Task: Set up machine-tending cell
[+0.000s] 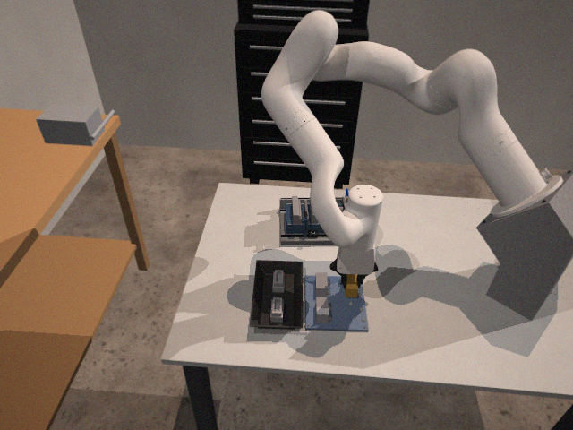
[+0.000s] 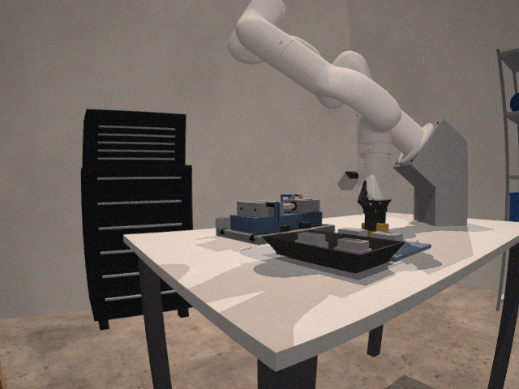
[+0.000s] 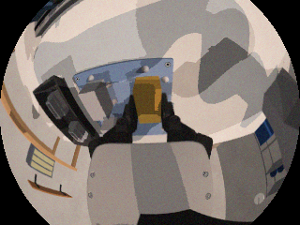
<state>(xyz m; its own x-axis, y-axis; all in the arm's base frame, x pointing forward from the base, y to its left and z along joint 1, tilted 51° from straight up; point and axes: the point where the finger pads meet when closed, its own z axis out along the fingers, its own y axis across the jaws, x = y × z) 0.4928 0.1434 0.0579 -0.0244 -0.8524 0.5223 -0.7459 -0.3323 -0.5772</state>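
The brass blank lies 2 cm below my hand. From my hand the other things lie so: blue vise: 29 cm to the right, 6 cm ahead, 1 cm below; then aluminium blank: 9 cm ahead, 3 cm below, 1 cm to the right; then fixed jaw: 29 cm to the right, 16 cm ahead, 2 cm above.
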